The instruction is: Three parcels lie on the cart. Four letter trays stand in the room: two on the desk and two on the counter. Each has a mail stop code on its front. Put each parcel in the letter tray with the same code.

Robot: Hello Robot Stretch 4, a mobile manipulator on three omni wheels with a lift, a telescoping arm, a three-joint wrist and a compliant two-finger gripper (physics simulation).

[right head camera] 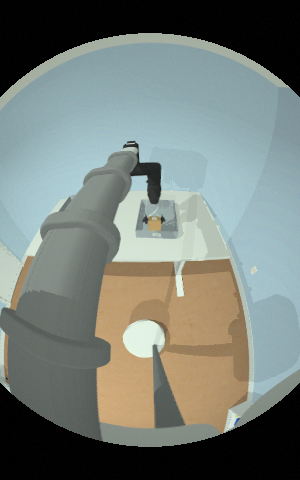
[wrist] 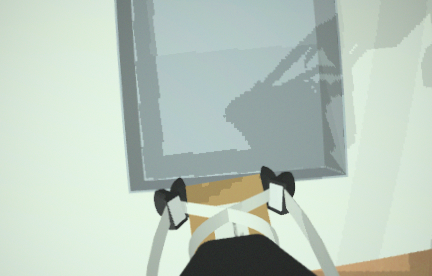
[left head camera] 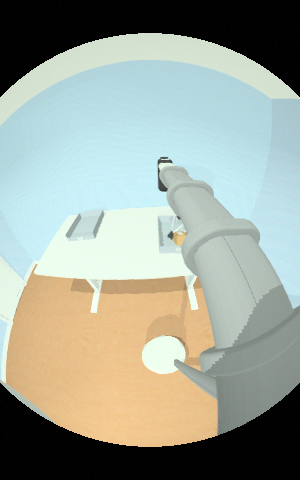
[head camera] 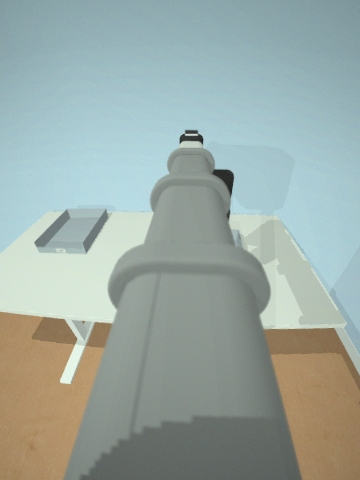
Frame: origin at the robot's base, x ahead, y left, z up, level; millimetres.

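Seen in the pictures: gripper, between the fingertips: (wrist: 223, 187); robot's base, origin of its link: (right head camera: 144, 337) (left head camera: 162, 353).
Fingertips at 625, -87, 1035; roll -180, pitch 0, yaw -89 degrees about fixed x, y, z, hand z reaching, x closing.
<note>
Offsets run from my fingertips to a thing's middle, as dx, dy, dz. Level surfaces: height alone.
My gripper (wrist: 223, 187) (right head camera: 154, 220) is shut on a brown parcel {-37, -1, +35} (wrist: 228, 189) (right head camera: 154, 225) with a white label. In the wrist view the parcel overlaps the near wall of the right grey letter tray {+156, -27, -81} (wrist: 240, 100) (right head camera: 172, 234). In the right head view the parcel shows over the front part of that tray; its height above the tray is hard to tell. The left grey letter tray {+337, +705, -80} (head camera: 72, 235) (left head camera: 86, 226) stands at the desk's back left. The codes on the tray fronts are too small to read. The cart and the counter do not show clearly.
The white desk {dz -113} (head camera: 45, 285) (left head camera: 120, 260) (right head camera: 210, 245) stands against the blue wall, with white legs below. The long grey arm (head camera: 190, 325) stretches over it and hides its middle in the head view. A white round thing (left head camera: 163, 354) (right head camera: 143, 338) shows in front of the desk.
</note>
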